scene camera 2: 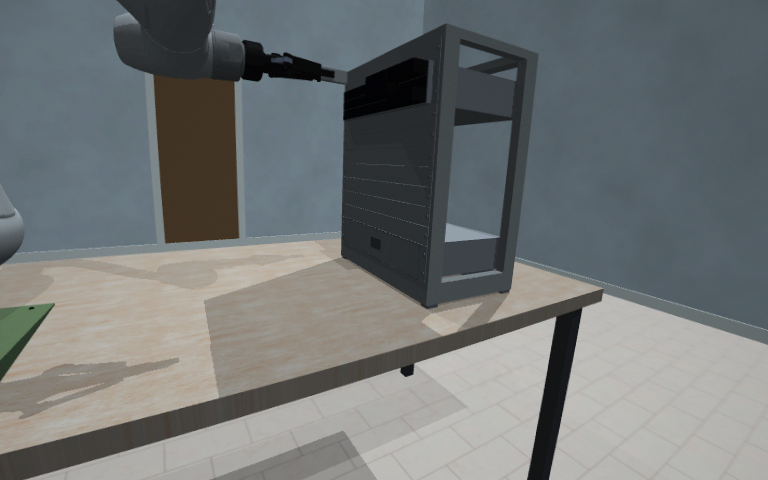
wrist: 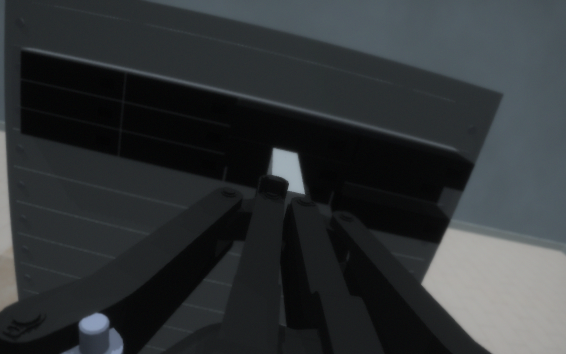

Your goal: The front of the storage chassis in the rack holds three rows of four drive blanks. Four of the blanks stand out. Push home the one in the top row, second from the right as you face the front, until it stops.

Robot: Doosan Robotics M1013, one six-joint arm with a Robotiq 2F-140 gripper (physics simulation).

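Frame: origin at the arm's base, x left, y back, z up, level; metres.
Seen in the pictures: gripper, fingertip midpoint: [scene camera 2: 345, 78] [wrist: 280, 170].
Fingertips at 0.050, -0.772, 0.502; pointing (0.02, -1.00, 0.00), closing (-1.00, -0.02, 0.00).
Note:
Pixels of each thing's top centre, then the offset from my fingertips to it, as dx, dy, dz. "pt": a spot on its surface instead. Level surfaces: height alone.
- top-right blank, top centre: [wrist: 400, 134] [scene camera 2: 422, 68] -0.120, -0.134, +0.022
- lower-right blank, surface spot: [wrist: 390, 207] pt -0.111, -0.074, -0.036
- wooden table, surface height: dz -0.525
The black drive blanks fill the chassis front near the top of the rack. The top-row blank second from the right [scene camera 2: 388, 80] [wrist: 292, 122] stands out. The top-right blank [scene camera 2: 416, 67] [wrist: 405, 152] also stands out, and so does a lower-right blank [wrist: 390, 207]. Edges between the dark blanks are hard to see. My gripper [scene camera 2: 338, 76] [wrist: 280, 170] is shut and empty, reaching level towards the chassis front. In the wrist view its pale tip overlaps the second column from the right. The tip's far end is partly hidden in the scene view, and I cannot tell whether it touches a blank.
The grey rack [scene camera 2: 443, 169] [wrist: 300, 92] stands on the wooden table [scene camera 2: 283, 316]. Its front continues below the chassis with grey panels [wrist: 75, 175]. A green sloped object [scene camera 2: 22, 328] shows at the left edge. A brown door [scene camera 2: 197, 158] is in the wall behind the arm.

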